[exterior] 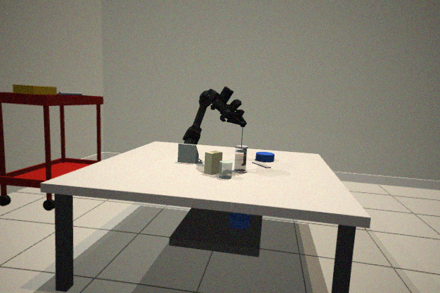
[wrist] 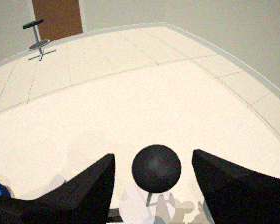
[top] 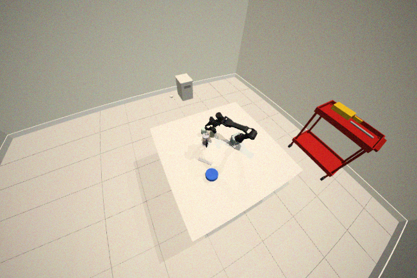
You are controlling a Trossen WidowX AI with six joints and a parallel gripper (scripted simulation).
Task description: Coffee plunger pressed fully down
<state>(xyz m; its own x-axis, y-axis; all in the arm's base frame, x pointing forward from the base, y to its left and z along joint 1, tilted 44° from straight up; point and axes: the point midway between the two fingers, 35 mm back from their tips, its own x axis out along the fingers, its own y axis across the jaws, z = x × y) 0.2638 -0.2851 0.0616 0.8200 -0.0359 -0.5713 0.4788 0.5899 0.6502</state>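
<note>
Now: gripper tip 130 mm above the coffee press and 20 mm to the right of it. Also, from my gripper tip: thin white strip 260 mm below, 200 mm to the left, 120 mm ahead.
</note>
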